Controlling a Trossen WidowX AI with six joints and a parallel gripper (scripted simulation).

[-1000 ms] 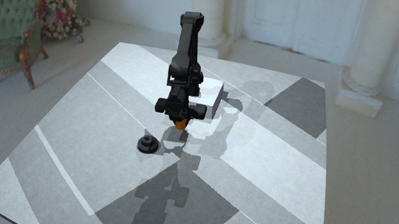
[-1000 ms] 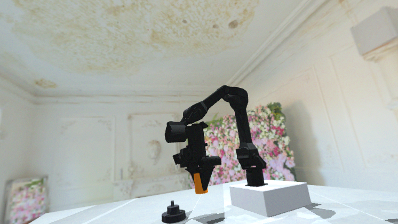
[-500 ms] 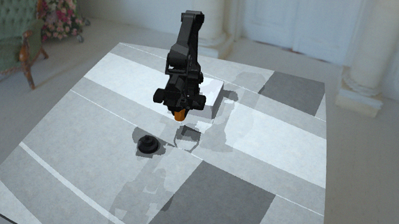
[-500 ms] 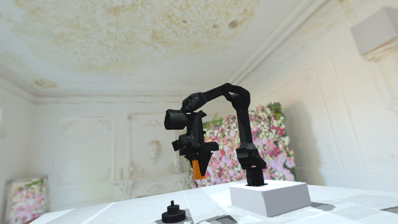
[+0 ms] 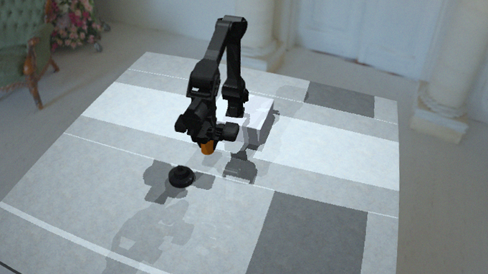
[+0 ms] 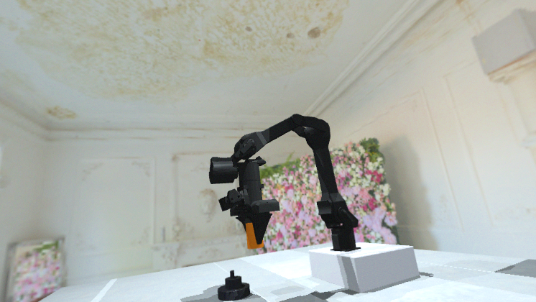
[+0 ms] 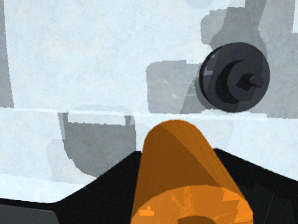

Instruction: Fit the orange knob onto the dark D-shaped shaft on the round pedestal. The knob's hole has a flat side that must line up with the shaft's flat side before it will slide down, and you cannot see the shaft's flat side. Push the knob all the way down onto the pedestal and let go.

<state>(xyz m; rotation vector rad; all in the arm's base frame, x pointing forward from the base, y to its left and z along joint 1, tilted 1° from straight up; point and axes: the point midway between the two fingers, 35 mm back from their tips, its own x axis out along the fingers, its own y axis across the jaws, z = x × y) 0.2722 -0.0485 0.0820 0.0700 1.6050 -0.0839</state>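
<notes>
Right now my gripper tip is 3 cm short of the pedestal, 9 cm to the left of it and 10 cm above it. Also, from my gripper tip: orange knob (2 cm above).
</notes>
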